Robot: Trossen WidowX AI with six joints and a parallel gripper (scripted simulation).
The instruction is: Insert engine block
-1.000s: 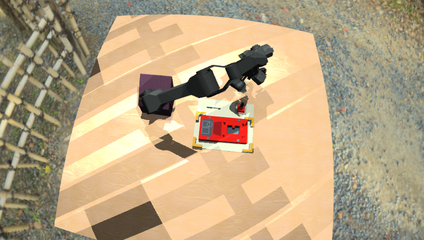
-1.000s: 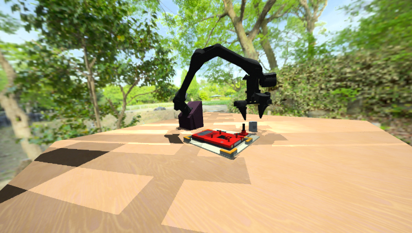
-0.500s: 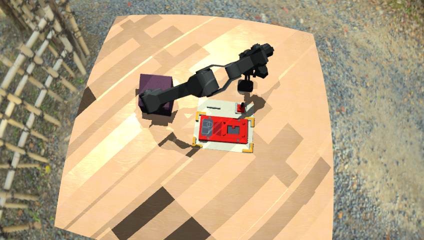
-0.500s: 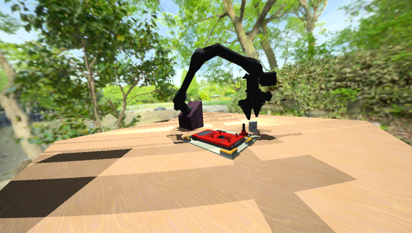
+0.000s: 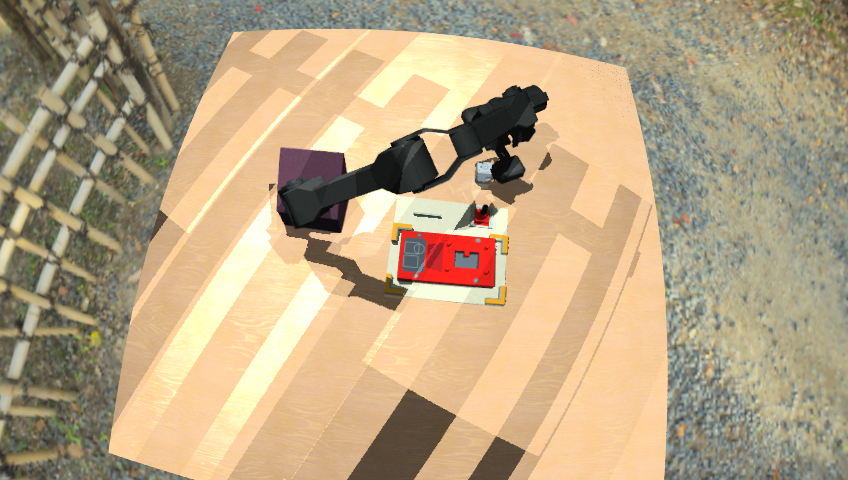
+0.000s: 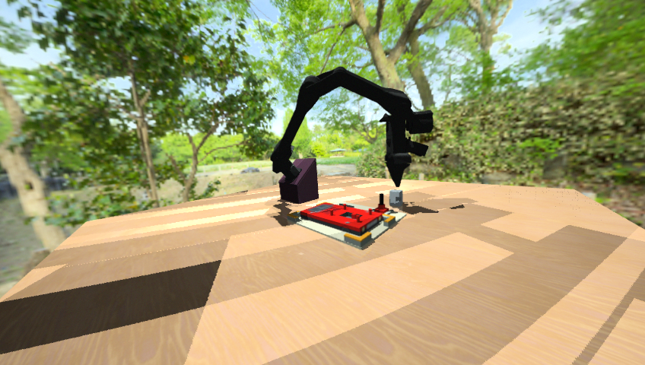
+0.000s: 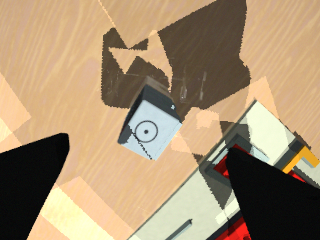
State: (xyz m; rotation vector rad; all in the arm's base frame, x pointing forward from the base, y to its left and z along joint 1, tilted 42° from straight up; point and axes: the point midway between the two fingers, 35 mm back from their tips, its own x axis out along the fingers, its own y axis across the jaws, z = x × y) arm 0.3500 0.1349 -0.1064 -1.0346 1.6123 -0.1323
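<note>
Right now the grey engine block is 50 mm below my gripper tip. Also, from my gripper tip: black upright peg 100 mm to the right, 40 mm below, 10 mm ahead.
</note>
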